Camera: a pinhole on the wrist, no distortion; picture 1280 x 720 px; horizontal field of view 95.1 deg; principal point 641.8 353.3 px. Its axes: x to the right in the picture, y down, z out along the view. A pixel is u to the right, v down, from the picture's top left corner.
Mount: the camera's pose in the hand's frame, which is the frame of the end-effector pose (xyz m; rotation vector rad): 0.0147 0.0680 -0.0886 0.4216 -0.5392 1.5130
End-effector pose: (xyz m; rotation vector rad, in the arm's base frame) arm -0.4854 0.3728 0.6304 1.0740 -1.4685 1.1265
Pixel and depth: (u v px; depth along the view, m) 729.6 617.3 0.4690
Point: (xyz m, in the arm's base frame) -0.3700 0.0544 0.3855
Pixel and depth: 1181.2 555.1 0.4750
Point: -0.7015 -0.1090 0.3609
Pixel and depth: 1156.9 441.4 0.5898
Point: -0.7349 -0.2574 0.4088
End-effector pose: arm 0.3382 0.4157 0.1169 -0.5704 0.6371 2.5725
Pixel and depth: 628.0 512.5 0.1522
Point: 0.3709 0.4373 0.1523
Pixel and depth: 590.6 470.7 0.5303
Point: 0.4899 0.7546 0.3371
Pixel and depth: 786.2 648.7 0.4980
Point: 0.5138 0.6130 0.5105
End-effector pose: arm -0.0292 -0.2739 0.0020 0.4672 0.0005 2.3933
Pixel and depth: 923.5 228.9 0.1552
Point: -0.0508 -0.2916 0.0962
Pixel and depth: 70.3 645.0 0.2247
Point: 0.1845 -0.1566 -0.1005
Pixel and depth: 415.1 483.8 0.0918
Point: -0.0245 -0.2666 -0.0369
